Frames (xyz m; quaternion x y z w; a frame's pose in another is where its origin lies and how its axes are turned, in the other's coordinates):
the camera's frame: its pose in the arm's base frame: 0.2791 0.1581 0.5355 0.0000 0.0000 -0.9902 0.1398
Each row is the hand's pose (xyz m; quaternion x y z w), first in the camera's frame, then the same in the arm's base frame.
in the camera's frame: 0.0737 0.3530 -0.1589 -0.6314 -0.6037 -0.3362 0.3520
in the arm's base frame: 0.3060 -0.2015 0.3766 0.6860 -0.5408 0.3955 0.2837
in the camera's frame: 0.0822 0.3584 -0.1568 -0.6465 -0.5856 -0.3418 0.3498
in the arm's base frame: 0.2993 -0.2090 0.3787 0.6702 -0.5583 0.3941 0.2895
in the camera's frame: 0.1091 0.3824 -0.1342 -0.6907 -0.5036 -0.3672 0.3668
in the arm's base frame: 0.2801 -0.2396 0.4013 0.5952 -0.6135 0.4145 0.3123
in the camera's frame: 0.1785 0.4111 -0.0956 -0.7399 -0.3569 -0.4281 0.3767
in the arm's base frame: 0.2214 -0.2863 0.4399 0.4568 -0.6827 0.4328 0.3712
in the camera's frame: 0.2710 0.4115 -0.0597 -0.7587 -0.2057 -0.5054 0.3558
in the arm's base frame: 0.1326 -0.3123 0.4758 0.3098 -0.7225 0.4230 0.4507
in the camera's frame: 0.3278 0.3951 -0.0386 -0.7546 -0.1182 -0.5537 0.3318
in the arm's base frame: 0.0735 -0.3123 0.4969 0.2225 -0.7306 0.4059 0.5019
